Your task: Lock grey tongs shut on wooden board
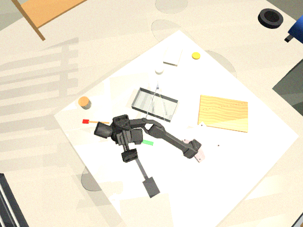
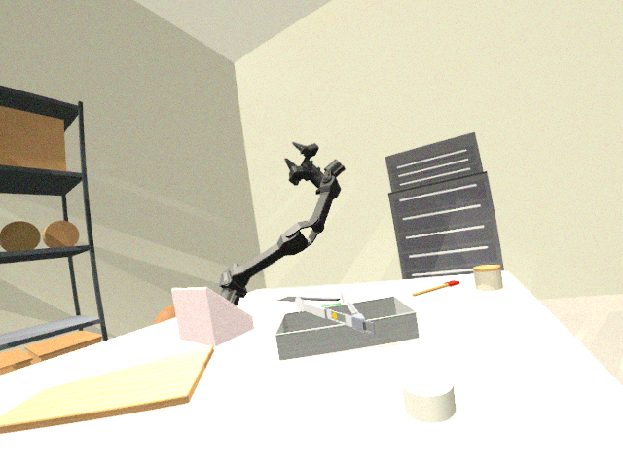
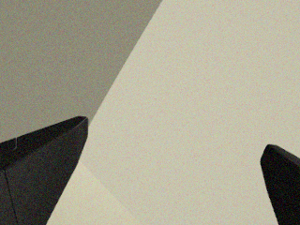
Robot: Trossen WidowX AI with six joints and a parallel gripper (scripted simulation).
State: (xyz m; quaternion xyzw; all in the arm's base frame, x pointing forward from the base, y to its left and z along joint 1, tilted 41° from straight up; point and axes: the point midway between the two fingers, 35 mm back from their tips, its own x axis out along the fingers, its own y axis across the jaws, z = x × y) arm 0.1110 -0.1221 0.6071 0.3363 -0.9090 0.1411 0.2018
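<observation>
Now: gripper tip 23 cm short of the grey roasting tin, 34 cm to the left of it and 59 cm above it. Also, from my gripper tip: wooden board (18 cm behind, 64 cm to the right, 61 cm below); then tan-lidded jar (62 cm ahead, 2 cm to the left, 58 cm below); then black spatula (7 cm behind, 7 cm to the left, 61 cm below).
</observation>
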